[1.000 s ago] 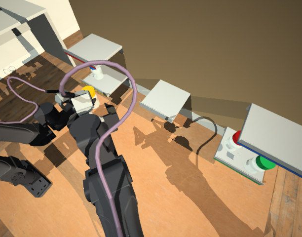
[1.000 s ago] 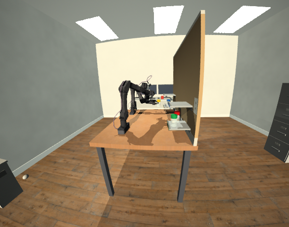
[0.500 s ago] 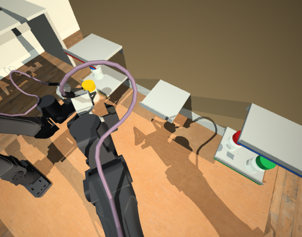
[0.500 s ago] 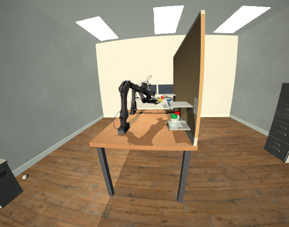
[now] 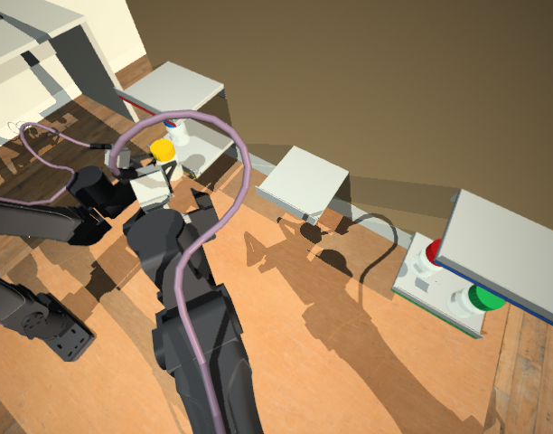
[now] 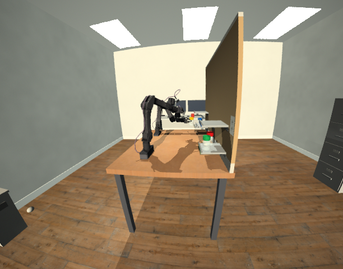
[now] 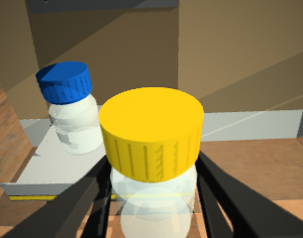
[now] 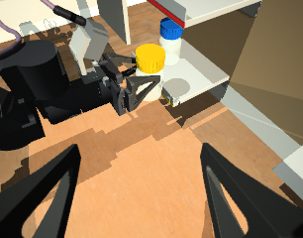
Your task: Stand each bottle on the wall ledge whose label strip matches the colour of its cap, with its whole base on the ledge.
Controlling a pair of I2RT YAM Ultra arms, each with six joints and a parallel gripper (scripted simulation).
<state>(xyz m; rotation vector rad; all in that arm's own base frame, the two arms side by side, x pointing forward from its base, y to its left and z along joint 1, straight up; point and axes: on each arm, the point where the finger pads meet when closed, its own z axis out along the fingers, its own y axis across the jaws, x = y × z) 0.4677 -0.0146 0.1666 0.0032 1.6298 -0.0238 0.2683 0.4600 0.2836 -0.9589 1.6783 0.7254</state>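
Now: left hand 13 cm short of the blue-capped bottle, 8 cm to the right of it and 4 cm above it. Round my left hand: yellow-capped bottle 2 cm below; red-capped bottle 69 cm to the right, 7 cm ahead, 4 cm below; brown wall 37 cm to the right, 27 cm above, 20 cm ahead.
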